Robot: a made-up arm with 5 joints.
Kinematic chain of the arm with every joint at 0, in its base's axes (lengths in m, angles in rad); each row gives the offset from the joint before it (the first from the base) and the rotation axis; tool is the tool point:
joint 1: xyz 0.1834 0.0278 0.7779 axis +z
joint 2: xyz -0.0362 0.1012 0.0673 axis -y
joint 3: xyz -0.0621 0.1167 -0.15 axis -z
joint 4: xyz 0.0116 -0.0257 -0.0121 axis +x
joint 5: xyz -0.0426 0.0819 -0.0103 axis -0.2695 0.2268 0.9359
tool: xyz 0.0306 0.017 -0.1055
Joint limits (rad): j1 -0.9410..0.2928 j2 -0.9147..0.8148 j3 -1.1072..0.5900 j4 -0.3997..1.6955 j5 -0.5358..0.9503
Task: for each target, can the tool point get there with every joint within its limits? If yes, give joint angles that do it. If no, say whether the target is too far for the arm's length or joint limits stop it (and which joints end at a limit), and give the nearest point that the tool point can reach.
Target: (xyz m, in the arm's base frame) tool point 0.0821 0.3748 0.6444
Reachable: yes | joints -0.5496 -0.3846 -0.9396 0.1044 0.6550
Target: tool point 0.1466 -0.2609 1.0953
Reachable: no: joint limits stop it (at a limit: joint 1, joint 2, joint 3, joint 4, joint 5) | nearest point -0.0553 0.1912 0.9264 | short by 0.523 m
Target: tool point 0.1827 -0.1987 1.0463
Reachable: no: joint limits stop it (at a limit: joint 1, joint 2, joint 3, joint 4, joint 5) | nearest point -0.0553 0.1912 0.9264 | short by 0.472 m
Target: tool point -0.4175 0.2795 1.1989
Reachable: no: too far | nearest point -0.1551 0.2022 0.8917 | short by 0.411 m
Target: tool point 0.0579 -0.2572 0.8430
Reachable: no: joint limits stop it (at a limit: joint 1, joint 2, joint 3, joint 4, joint 5) | nearest point -0.1844 0.1140 0.7218 | short by 0.460 m
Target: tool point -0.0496 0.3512 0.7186
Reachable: yes | joints 0.0532 -0.5622 -0.2309 0.5860 -0.1449
